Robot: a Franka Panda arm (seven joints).
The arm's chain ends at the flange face. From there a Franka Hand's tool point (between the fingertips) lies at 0.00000 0.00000 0.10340 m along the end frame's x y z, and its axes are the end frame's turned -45 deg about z.
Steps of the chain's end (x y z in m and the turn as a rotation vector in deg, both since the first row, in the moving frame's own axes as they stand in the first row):
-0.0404, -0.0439, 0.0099, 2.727, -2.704, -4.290
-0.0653, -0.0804, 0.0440, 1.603, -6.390, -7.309
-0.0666, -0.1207, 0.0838, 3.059, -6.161, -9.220
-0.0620, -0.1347, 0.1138, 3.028, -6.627, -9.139
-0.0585, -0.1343, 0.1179, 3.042, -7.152, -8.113
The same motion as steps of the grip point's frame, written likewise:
0.0022, -0.0665, 0.0097, 3.840, 0.016, -4.290
0.0039, -0.1128, 0.0433, 5.652, -3.385, -7.309
0.0334, -0.1438, 0.0831, 6.520, -2.193, -9.220
0.0459, -0.1510, 0.1130, 6.827, -2.545, -9.139
0.0475, -0.1489, 0.1170, 7.208, -2.906, -8.113

